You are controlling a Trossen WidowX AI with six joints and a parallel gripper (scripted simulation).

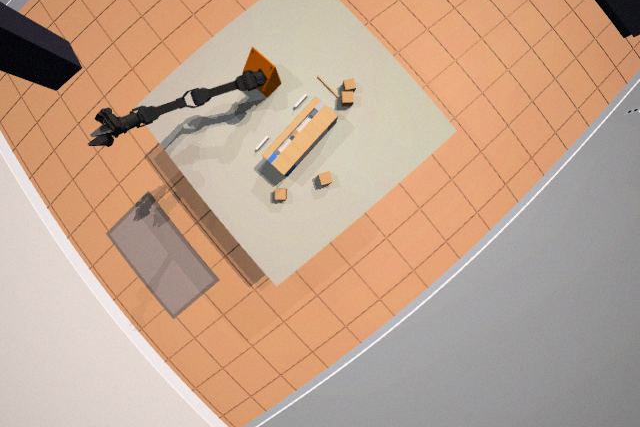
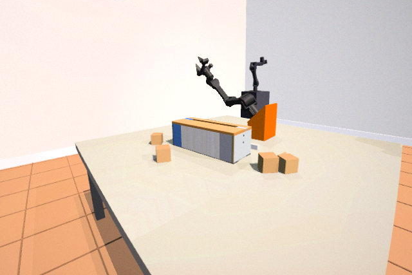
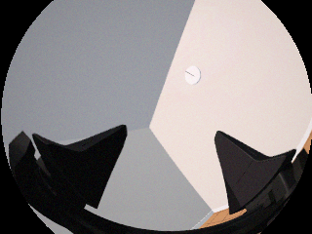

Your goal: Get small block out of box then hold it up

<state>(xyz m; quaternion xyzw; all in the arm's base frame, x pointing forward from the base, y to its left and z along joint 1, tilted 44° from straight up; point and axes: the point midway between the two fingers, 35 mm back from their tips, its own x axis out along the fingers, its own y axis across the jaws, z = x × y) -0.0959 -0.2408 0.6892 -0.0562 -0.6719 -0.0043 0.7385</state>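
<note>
Now: gripper tip 660 mm to the right of the long box, 450 mm above it and 330 mm short of it. The rest, counted from my gripper tip: tan block: 650 mm to the left, 420 mm below, 350 mm ahead; thin stick: 940 mm to the left, 510 mm below, 210 mm ahead.
</note>
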